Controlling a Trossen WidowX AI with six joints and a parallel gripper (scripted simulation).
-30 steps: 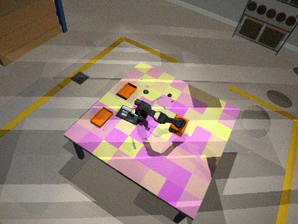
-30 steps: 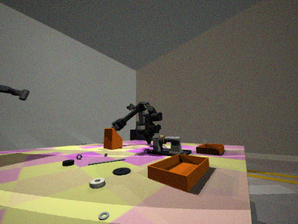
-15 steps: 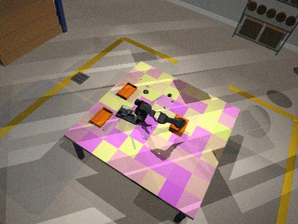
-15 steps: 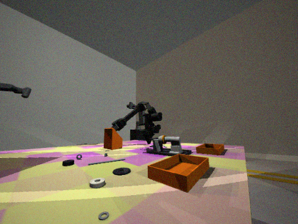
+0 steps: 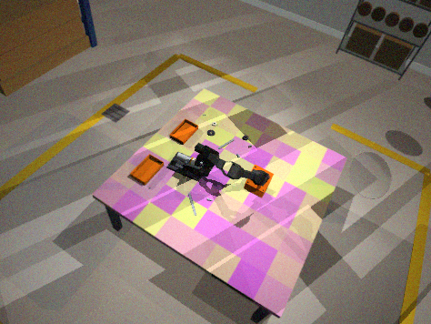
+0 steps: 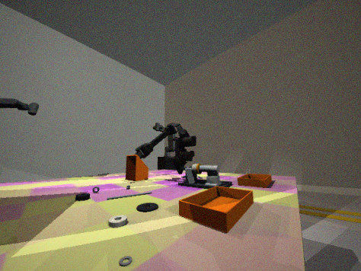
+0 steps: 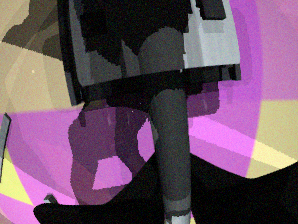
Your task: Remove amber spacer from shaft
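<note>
The grey shaft is 60 mm ahead of my gripper tip, 30 mm above it and 20 mm to the left of it. The rest, counted from my gripper tip: black disc (320 mm to the right, 230 mm ahead, 40 mm below); amber spacer (120 mm ahead, 30 mm to the left, 30 mm above).
</note>
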